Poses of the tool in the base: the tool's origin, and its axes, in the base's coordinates. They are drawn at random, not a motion.
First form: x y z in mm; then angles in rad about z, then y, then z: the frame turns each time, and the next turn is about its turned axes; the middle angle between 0 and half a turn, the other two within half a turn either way.
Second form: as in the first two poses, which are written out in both.
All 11 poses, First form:
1: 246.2 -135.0 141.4 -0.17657 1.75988 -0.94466
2: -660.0 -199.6 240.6 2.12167 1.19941 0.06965
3: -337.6 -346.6 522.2 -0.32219 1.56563 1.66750
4: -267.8 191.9 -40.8 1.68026 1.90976 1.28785
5: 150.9 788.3 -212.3 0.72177 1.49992 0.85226
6: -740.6 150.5 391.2 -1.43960 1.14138 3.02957
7: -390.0 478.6 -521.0 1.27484 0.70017 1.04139
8: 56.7 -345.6 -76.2 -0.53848 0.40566 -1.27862
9: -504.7 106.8 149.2 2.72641 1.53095 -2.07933
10: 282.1 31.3 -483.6 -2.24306 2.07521 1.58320
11: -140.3 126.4 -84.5 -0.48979 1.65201 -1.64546
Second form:
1:
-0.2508 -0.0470 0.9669 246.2
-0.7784 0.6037 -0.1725 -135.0
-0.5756 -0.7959 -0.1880 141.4
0 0 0 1

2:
-0.2488 -0.8368 -0.4877 -660.0
0.2720 -0.5437 0.7940 -199.6
-0.9296 0.0648 0.3629 240.6
0 0 0 1

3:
0.3147 -0.0355 0.9485 -337.6
0.9443 -0.0900 -0.3166 -346.6
0.0966 0.9953 0.0052 522.2
0 0 0 1

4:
-0.9443 -0.3124 -0.1030 -267.8
-0.1972 0.2869 0.9375 191.9
-0.2633 0.9056 -0.3325 -40.8
0 0 0 1

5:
-0.4624 -0.4750 0.7488 150.9
0.5959 0.4589 0.6591 788.3
-0.6566 0.7509 0.0708 -212.3
0 0 0 1

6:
0.0567 -0.9913 0.1189 -740.6
0.4248 -0.0839 -0.9014 150.5
0.9035 0.1016 0.4163 391.2
0 0 0 1

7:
-0.7129 -0.6756 0.1879 -390.0
0.6211 -0.4841 0.6163 478.6
-0.3254 0.5561 0.7647 -521.0
0 0 0 1

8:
-0.2639 0.9031 0.3388 56.7
-0.9578 -0.2040 -0.2024 -345.6
-0.1137 -0.3779 0.9188 -76.2
0 0 0 1

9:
0.3701 0.1646 -0.9143 -504.7
0.7914 0.4596 0.4030 106.8
0.4865 -0.8728 0.0398 149.2
0 0 0 1

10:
0.7786 -0.3107 -0.5452 282.1
-0.6274 -0.3704 -0.6850 31.3
0.0109 0.8754 -0.4833 -483.6
0 0 0 1

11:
-0.4638 -0.1065 0.8795 -140.3
-0.8828 -0.0278 -0.4689 126.4
0.0743 -0.9939 -0.0811 -84.5
0 0 0 1

